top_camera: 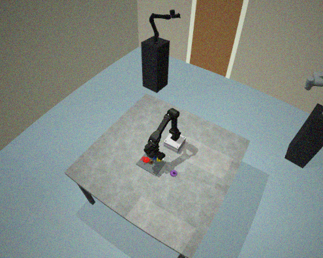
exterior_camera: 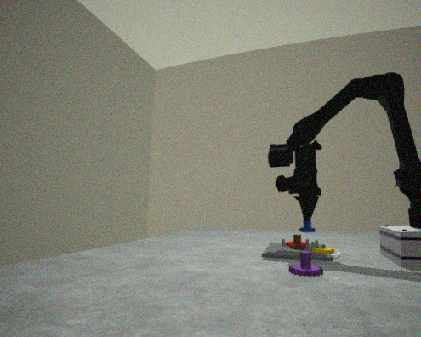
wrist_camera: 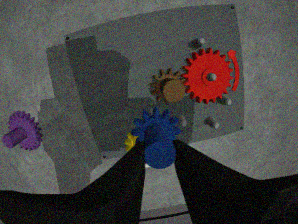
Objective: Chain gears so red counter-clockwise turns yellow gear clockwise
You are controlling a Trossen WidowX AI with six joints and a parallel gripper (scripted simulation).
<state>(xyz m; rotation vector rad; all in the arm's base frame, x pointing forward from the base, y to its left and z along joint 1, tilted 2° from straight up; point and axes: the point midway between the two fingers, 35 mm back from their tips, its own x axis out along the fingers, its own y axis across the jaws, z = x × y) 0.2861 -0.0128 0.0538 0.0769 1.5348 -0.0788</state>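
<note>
Right now my gripper tip is 3 cm short of the brown gear, 2 cm to the left of it and 6 cm above it. Also, from my gripper tip: blue gear (1 cm below); red gear (4 cm ahead, 7 cm to the right, 7 cm below); yellow gear (4 cm behind, 1 cm to the left, 7 cm below).
</note>
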